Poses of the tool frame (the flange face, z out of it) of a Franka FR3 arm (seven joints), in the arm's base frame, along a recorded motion.
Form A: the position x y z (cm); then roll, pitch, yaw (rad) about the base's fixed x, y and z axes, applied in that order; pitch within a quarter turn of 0, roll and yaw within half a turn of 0.
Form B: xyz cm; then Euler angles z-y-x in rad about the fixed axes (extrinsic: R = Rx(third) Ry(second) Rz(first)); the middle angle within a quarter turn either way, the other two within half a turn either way. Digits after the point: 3 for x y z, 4 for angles.
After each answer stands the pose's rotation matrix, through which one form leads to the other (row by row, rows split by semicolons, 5 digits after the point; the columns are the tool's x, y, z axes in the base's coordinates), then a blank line. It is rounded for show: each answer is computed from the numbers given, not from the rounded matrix.
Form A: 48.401 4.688 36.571 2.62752 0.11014 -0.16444
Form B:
48.401 4.688 36.571 0.0907 -0.1758 2.6446
0.98053 -0.08922 -0.17492; -0.16271 -0.86785 -0.46943; -0.10992 0.48875 -0.86547

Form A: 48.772 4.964 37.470 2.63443 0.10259 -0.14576
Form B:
48.772 4.964 37.470 0.0788 -0.1598 2.6482
0.98419 -0.07775 -0.15912; -0.14448 -0.87208 -0.46755; -0.10241 0.48315 -0.86953

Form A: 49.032 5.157 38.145 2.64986 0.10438 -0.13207
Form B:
49.032 5.157 38.145 0.0682 -0.1538 2.6620
0.98590 -0.06732 -0.15322; -0.13097 -0.88032 -0.45595; -0.10419 0.46958 -0.87672

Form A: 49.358 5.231 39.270 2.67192 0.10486 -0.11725
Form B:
49.358 5.231 39.270 0.0579 -0.1462 2.6823
0.98768 -0.05727 -0.14564; -0.11634 -0.89114 -0.43857; -0.10467 0.45011 -0.88682

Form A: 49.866 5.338 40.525 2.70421 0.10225 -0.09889
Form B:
49.866 5.338 40.525 0.0468 -0.1342 2.7124
0.98992 -0.04641 -0.13383; -0.09821 -0.90571 -0.41237; -0.10207 0.42136 -0.90113

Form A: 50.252 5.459 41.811 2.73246 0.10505 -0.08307
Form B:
50.252 5.459 41.811 0.0349 -0.1292 2.7391
0.99106 -0.03456 -0.12888; -0.08252 -0.91776 -0.38846; -0.10486 0.39562 -0.91241

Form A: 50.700 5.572 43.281 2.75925 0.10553 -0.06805
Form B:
50.700 5.572 43.281 0.0241 -0.1232 2.7643
0.99214 -0.02388 -0.12287; -0.06762 -0.92832 -0.36559; -0.10533 0.37102 -0.92263

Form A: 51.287 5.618 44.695 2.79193 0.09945 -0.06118
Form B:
51.287 5.618 44.695 0.0236 -0.1143 2.7963
0.99320 -0.02349 -0.11405; -0.06084 -0.93981 -0.33624; -0.09929 0.34089 -0.93485

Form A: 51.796 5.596 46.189 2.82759 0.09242 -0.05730
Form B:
51.796 5.596 46.189 0.0262 -0.1055 2.8316
0.99410 -0.02601 -0.10532; -0.05702 -0.95118 -0.30333; -0.09229 0.30755 -0.94705

